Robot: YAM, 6 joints.
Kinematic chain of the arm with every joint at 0, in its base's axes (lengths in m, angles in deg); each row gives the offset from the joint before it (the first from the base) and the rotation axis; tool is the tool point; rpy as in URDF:
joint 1: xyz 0 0 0.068 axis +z
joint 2: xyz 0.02 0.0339 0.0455 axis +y
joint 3: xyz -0.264 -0.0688 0 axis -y
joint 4: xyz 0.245 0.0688 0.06 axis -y
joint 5: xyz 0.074 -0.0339 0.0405 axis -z
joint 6: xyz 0.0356 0 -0.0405 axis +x
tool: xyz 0 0 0 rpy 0 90 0
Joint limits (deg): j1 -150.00..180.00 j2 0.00..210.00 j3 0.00..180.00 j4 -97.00..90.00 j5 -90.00..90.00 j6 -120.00..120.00
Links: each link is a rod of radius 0.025 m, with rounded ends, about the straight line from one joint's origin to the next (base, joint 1, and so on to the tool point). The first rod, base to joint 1, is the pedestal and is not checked.
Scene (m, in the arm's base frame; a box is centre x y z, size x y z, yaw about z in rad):
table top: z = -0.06
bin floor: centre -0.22 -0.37 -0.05 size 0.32 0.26 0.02 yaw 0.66
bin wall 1: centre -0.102 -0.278 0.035 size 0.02 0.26 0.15 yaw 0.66
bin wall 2: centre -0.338 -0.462 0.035 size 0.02 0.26 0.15 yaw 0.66
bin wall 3: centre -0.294 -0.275 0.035 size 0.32 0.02 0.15 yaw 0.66
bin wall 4: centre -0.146 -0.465 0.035 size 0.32 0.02 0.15 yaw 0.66
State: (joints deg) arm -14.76 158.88 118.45 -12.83 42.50 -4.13
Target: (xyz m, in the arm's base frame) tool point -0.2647 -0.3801 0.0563
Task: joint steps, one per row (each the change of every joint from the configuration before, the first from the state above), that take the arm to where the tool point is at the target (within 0.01 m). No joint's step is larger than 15 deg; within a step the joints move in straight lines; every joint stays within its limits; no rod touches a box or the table.
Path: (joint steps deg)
1: -13.33 -4.75 -2.61 -2.08 1.19 0.00
2: -13.32 -4.75 -2.60 -2.07 1.20 0.00
3: -13.33 -4.75 -2.61 -2.08 1.19 0.00
4: -13.33 -4.75 -2.60 -2.08 1.20 0.00
5: -13.33 -4.75 -2.61 -2.07 1.19 0.00
6: -13.32 -4.76 -2.61 -2.08 1.19 0.00
7: -13.33 -4.75 -2.60 -2.07 1.20 0.00
8: -13.33 -4.75 -2.61 -2.08 1.19 0.00
9: -0.03 9.50 -1.89 0.95 -0.72 0.00
10: -0.04 9.49 -1.89 0.95 -0.73 0.00

